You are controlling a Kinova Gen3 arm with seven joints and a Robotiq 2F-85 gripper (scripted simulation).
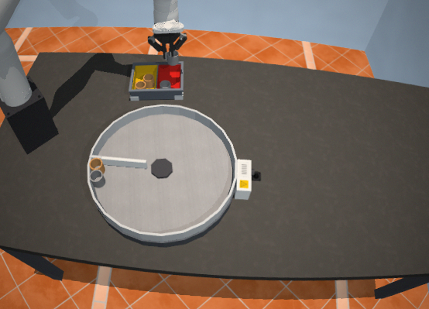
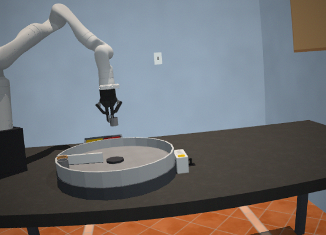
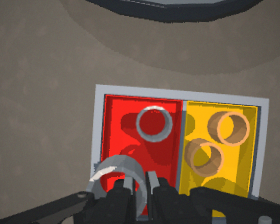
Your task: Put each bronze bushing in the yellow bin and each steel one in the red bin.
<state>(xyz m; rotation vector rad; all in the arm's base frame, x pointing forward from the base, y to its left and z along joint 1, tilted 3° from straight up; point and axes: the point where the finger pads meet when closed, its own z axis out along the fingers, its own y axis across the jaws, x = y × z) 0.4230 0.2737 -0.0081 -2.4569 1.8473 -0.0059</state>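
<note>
Now: the yellow bin 4 cm behind my hand, 1 cm to the right of it and 12 cm below it. From my hand the other things lie so: turntable 5 cm ahead, 38 cm to the right, 9 cm below.
</note>
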